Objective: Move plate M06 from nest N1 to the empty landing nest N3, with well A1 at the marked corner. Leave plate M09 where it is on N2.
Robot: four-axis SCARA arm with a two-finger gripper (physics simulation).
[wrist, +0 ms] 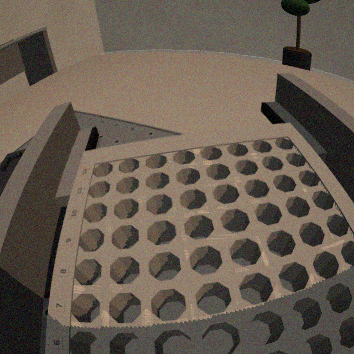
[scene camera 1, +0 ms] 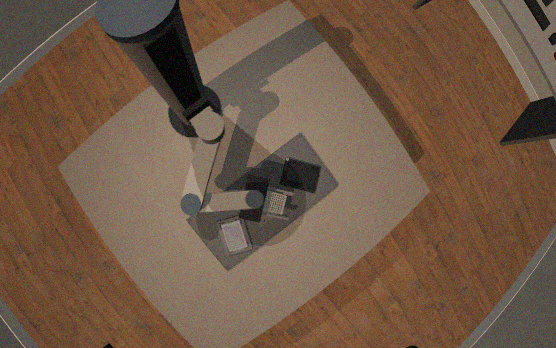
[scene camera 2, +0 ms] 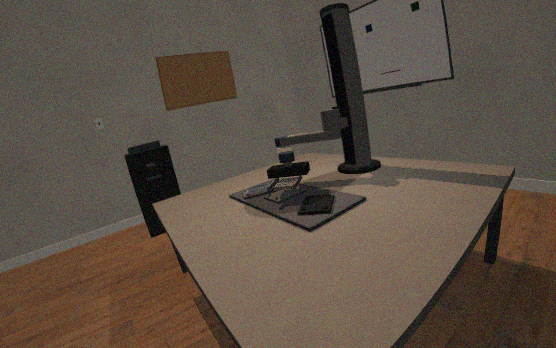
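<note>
My gripper (scene camera 1: 278,204) (scene camera 2: 286,184) (wrist: 179,99) is shut on a pale plate with many round wells, M06 (scene camera 1: 276,201) (scene camera 2: 289,181) (wrist: 205,187), gripped by two opposite sides. The plate looks level and hangs a little above the middle nest (scene camera 2: 278,199), which it and the gripper mostly hide in scene camera 1. Row numbers 12 to 6 show on its left edge in the wrist view; well A1 is not visible. Another pale plate, M09 (scene camera 1: 234,236) (scene camera 2: 256,190), sits in the nest at one end of the board. The dark nest (scene camera 1: 301,175) (scene camera 2: 317,204) at the other end holds no plate.
The nests stand on a grey board (scene camera 1: 320,181) (scene camera 2: 345,199) (wrist: 130,131) on the pale table (scene camera 1: 150,260) (scene camera 2: 310,280). The arm's column (scene camera 1: 165,65) (scene camera 2: 350,85) stands at the back of the table. A dark cabinet (scene camera 2: 152,190) stands beyond the table.
</note>
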